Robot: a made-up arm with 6 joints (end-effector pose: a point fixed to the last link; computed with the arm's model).
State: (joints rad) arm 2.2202 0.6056 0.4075 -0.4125 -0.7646 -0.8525
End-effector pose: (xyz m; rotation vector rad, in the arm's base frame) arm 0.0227 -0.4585 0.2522 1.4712 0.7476 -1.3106
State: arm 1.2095 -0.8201 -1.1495 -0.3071 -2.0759 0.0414
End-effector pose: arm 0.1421 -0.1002 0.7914 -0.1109 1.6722 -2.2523
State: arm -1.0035 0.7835 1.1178 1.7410 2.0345 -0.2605
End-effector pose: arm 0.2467 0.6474 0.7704 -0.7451 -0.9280 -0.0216
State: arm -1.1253 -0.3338 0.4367 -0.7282 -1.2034 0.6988
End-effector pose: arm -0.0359 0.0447 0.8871 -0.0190 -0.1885 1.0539
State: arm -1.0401 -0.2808 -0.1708 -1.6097 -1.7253 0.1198
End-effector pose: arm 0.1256 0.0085 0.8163 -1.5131 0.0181 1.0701
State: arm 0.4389 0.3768 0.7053 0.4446 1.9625 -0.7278
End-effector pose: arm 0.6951 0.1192 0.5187 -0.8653 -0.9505 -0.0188
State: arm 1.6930 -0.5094 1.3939 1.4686 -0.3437 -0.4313
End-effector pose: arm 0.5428 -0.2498 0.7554 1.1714 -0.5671 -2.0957
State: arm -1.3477 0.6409 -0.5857 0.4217 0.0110 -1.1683
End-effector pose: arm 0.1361 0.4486 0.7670 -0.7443 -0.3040 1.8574
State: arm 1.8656 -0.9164 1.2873 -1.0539 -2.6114 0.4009
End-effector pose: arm 0.4747 0.0831 0.7410 -0.1719 1.7348 -0.6414
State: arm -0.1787 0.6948 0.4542 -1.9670 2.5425 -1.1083
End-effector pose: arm 0.4976 0.2563 0.5402 1.4209 -2.6046 0.3349
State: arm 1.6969 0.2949 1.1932 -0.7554 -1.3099 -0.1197
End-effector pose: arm 0.4769 -0.4025 0.3859 1.3407 0.8601 -0.6529
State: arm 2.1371 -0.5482 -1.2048 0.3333 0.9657 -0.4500
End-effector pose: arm 0.1783 -0.2423 0.7592 -1.7648 1.3389 0.1089
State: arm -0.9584 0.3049 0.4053 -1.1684 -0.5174 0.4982
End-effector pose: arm 0.1261 0.3140 0.8451 0.0833 -0.0411 1.5710
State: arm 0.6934 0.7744 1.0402 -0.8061 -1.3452 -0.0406
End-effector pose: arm 0.6776 0.0209 0.3069 1.2328 1.5573 0.2582
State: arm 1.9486 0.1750 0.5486 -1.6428 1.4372 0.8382
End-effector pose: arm 0.2500 -0.3756 0.4513 0.5116 -1.1000 -1.0935
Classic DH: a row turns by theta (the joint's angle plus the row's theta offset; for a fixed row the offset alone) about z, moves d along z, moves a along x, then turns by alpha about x. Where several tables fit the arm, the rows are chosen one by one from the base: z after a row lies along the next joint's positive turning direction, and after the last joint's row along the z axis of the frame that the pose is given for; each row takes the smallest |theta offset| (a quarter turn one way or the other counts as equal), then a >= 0, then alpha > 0; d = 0 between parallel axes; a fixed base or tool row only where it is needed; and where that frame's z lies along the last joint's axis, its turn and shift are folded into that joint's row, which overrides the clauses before.
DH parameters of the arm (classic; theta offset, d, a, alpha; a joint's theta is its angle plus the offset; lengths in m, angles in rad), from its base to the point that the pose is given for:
base (fixed): 0.4964 0.4609 0.0915 -2.5206
joint 1: 0.1962 0.073 0.0668 1.1426
joint 2: 1.3961 0.032 -0.4807 1.8804
joint 3: 1.3792 0.3507 0.0395 1.5708
joint 4: -1.5221 0.1454 0.0192 1.6077
joint 5: 0 -0.078 -0.005 -1.6077
joint 6: 0.676 -0.0654 0.006 2.9472
tool (fixed): -2.3665 -0.0624 0 0

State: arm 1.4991 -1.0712 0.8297 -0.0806 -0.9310 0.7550
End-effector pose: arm 0.4006 0.1564 0.8359 0.3212 0.0666 -1.4389
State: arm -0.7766 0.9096 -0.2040 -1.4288 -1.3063 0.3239
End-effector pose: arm 0.3507 0.3859 0.6091 -1.5919 1.0695 1.5058
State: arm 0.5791 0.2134 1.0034 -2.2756 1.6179 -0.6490
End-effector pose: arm 0.5457 0.0028 0.5562 1.1577 -2.6197 1.1195
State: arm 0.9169 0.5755 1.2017 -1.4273 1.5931 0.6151
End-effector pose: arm 0.6120 -0.1126 0.3771 1.2792 -1.6242 -0.9889
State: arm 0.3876 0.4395 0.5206 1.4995 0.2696 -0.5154
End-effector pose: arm 0.7011 0.0545 0.4289 -0.1711 0.3890 -1.2258
